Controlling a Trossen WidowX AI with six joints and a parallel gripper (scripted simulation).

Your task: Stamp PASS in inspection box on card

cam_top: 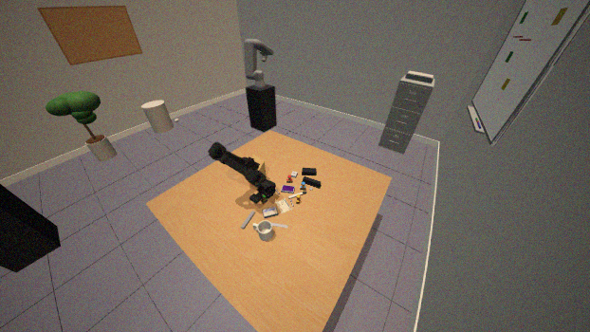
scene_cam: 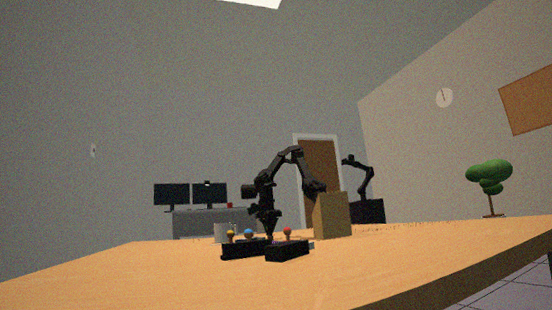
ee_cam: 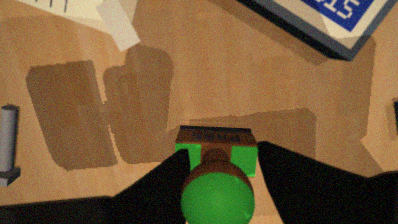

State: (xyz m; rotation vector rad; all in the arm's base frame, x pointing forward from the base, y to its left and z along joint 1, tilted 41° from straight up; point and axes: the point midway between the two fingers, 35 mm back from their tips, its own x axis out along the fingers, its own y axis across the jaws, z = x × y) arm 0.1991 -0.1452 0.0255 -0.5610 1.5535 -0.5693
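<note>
Now: gripper tip 50 mm short of the purple ink pad, 190 mm to the right of it and 20 mm above it. Round my gripper tip: green-knobbed pass stamp: right at my gripper tip; then cream card: 120 mm ahead, 50 mm to the left, 30 mm below; then white mug: 160 mm ahead, 170 mm to the right, 10 mm above.
</note>
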